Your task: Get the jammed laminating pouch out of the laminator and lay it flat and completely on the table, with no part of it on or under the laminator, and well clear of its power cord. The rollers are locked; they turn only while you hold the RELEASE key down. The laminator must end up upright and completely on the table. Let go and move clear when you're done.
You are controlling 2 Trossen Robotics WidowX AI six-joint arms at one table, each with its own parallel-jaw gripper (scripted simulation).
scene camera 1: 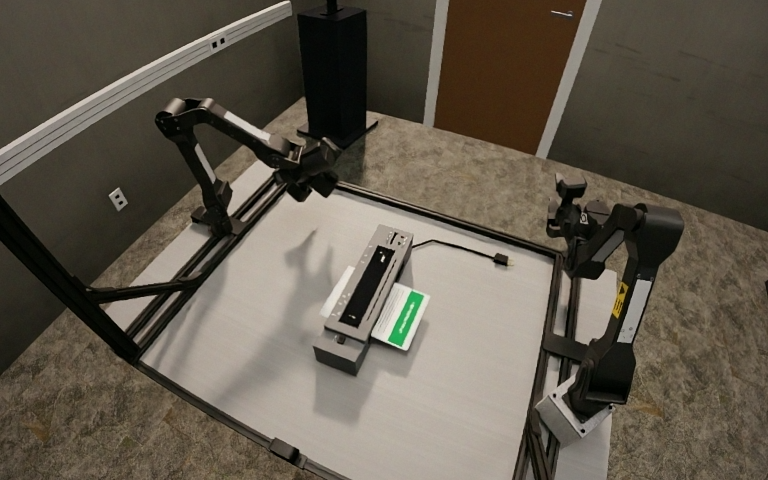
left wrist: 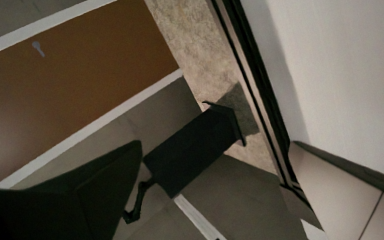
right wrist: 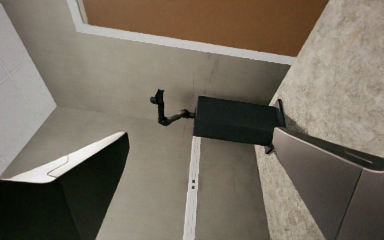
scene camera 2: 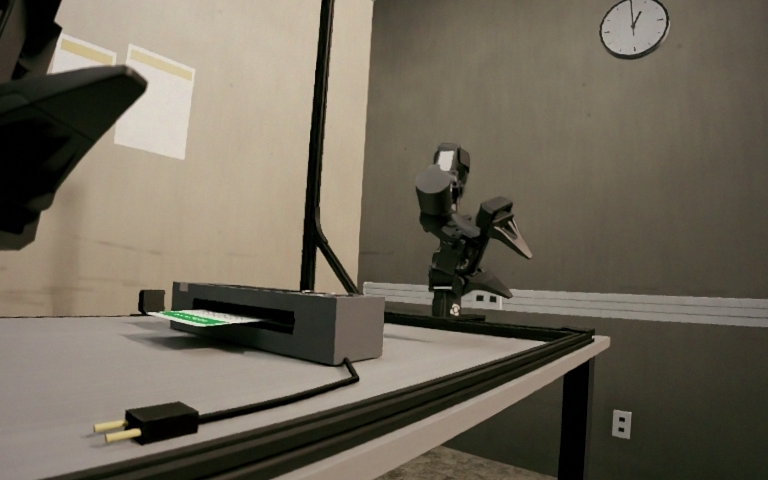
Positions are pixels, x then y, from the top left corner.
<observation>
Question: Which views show the grey laminator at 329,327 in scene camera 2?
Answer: Scene camera 1 and scene camera 2 only.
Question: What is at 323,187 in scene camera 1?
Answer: My left gripper.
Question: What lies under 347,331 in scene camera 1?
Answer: A grey laminator.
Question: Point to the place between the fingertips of my right gripper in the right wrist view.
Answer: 201,137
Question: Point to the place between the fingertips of my left gripper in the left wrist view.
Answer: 215,148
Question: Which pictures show my left gripper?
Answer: Scene camera 1, the left wrist view and scene camera 2 only.
</observation>
